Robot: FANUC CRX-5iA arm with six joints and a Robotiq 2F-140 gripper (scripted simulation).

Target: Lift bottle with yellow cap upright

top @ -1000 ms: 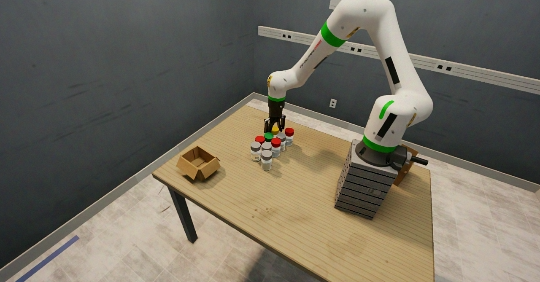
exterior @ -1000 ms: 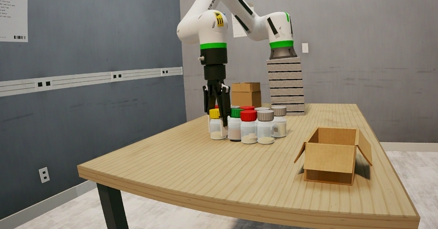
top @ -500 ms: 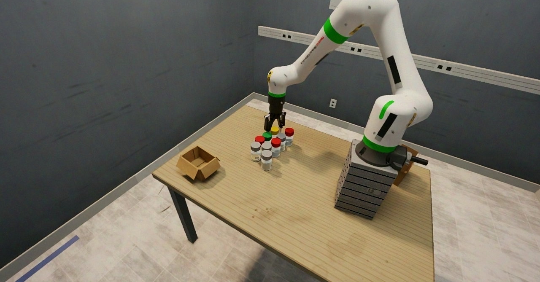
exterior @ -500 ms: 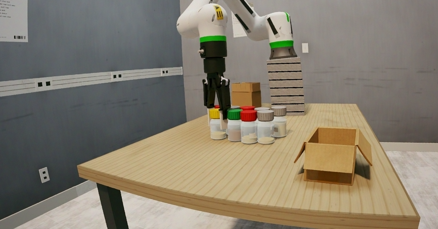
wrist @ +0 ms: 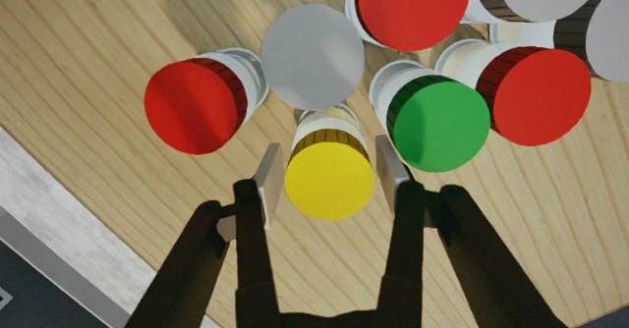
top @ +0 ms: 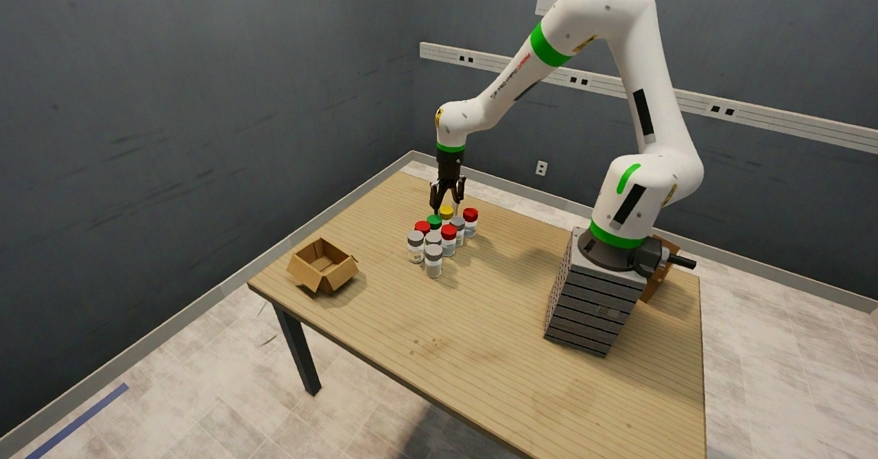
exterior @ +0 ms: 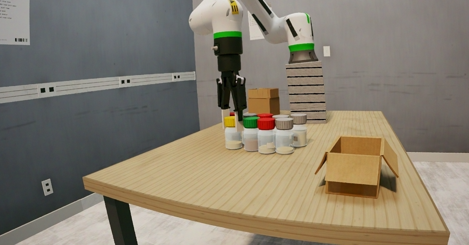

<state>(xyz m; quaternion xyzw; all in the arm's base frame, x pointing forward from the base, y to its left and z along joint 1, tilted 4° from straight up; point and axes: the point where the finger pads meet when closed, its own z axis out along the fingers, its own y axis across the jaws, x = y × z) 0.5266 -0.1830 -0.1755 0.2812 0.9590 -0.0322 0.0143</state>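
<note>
Now: the yellow-capped bottle 40 mm below my hand. Also, from my hand: grey-capped bottle (60 mm behind, 40 mm to the left, 40 mm below).
</note>
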